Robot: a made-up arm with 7 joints.
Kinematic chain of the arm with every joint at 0, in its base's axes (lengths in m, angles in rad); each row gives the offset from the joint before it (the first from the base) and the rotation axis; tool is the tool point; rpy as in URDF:
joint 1: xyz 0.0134 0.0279 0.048 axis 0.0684 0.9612 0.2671
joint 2: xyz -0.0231 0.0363 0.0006 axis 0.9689 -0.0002 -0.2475
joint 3: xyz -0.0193 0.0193 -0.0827 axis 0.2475 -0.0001 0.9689
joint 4: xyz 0.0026 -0.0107 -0.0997 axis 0.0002 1 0
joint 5: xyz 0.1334 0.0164 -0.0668 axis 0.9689 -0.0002 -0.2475
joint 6: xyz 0.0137 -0.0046 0.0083 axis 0.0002 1 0
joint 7: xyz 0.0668 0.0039 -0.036 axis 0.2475 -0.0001 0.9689
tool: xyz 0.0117 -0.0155 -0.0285 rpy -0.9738 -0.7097 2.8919
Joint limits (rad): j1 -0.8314..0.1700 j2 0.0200..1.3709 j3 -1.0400..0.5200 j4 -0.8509..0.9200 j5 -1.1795..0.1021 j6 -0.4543..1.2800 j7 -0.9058..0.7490
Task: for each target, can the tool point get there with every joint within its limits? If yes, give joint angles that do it. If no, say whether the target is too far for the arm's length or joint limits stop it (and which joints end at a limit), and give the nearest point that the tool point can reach.
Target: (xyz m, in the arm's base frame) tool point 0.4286 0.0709 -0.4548
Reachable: no: too far | nearest point 0.3012 0.0763 -0.2937 | short by 0.205 m
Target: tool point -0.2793 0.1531 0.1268
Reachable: no: joint limits stop it (at a limit: joint 1, joint 2, joint 3, joint 4, joint 5, joint 6) | nearest point -0.0674 0.1344 -0.0994 | short by 0.311 m
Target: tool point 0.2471 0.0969 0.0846
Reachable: yes | joints -0.5448 1.2689 0.0654 -0.6337 -0.8232 0.0164 -0.4983
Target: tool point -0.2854 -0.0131 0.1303
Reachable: no: joint limits stop it (at a limit: joint 1, joint 2, joint 3, joint 4, joint 5, joint 6) | nearest point -0.0361 -0.0816 -0.0507 | short by 0.316 m
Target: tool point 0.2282 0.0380 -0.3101
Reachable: yes | joints -0.3950 0.1346 -0.2740 0.6750 -0.4456 -0.1057 0.0123
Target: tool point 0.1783 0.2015 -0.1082
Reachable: yes | joints 0.0886 1.2036 -0.0867 -0.6869 -0.2755 0.9301 0.0179
